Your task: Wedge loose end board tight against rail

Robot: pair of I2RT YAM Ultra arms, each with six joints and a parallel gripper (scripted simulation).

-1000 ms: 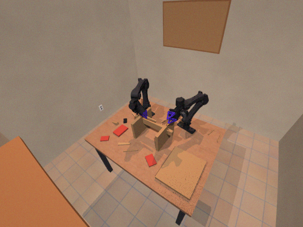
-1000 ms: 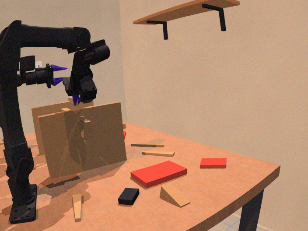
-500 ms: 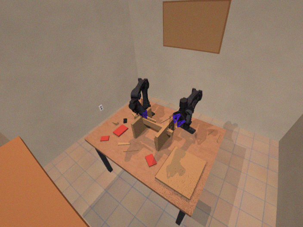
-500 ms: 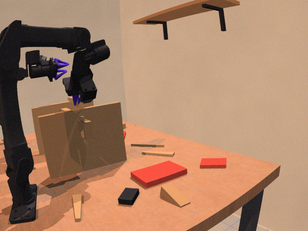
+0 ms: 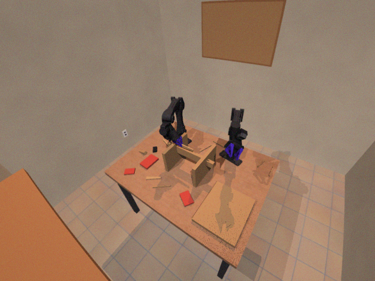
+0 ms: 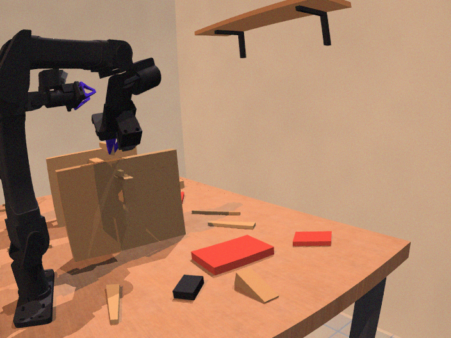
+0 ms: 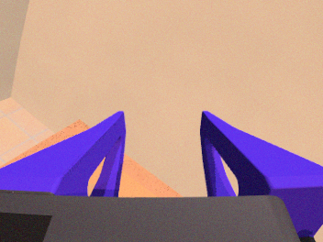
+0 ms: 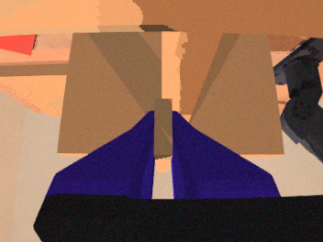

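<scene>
My right gripper is now 7 cm above the rail, 6 cm to the right of it and 1 cm past it. The rest, counted from my right hand: black block: 33 cm to the right, 21 cm below; flat panel: 47 cm to the left, 21 cm below, 19 cm ahead.
</scene>
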